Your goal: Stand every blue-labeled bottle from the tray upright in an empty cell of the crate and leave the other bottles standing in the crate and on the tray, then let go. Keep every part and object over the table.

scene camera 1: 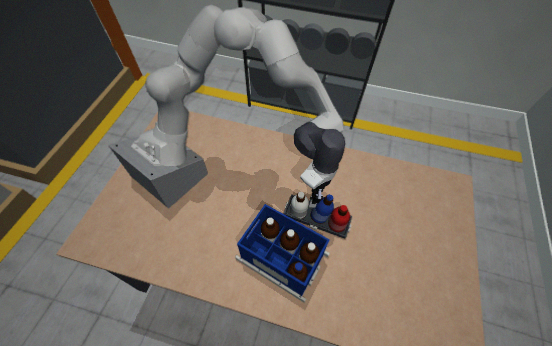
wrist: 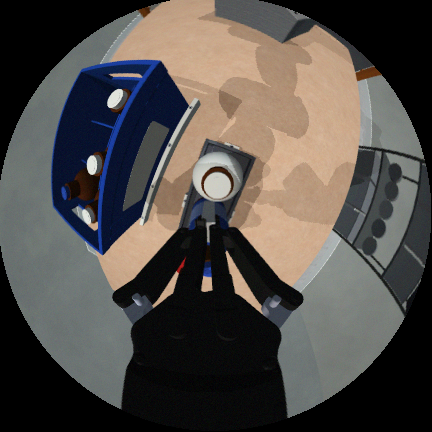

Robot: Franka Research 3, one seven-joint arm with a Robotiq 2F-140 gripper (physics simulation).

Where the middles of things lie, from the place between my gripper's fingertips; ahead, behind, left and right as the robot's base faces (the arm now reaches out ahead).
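With the white bottle (wrist: 217, 176), my gripper is 1 cm above it, 1 cm to the left of it and 5 cm past it. Going by their middles, the white bottle is the nearest to my gripper of the things named here. The blue-capped brown bottle (wrist: 84, 186) is 27 cm to the right of my hand, 7 cm ahead of it and 1 cm below it.
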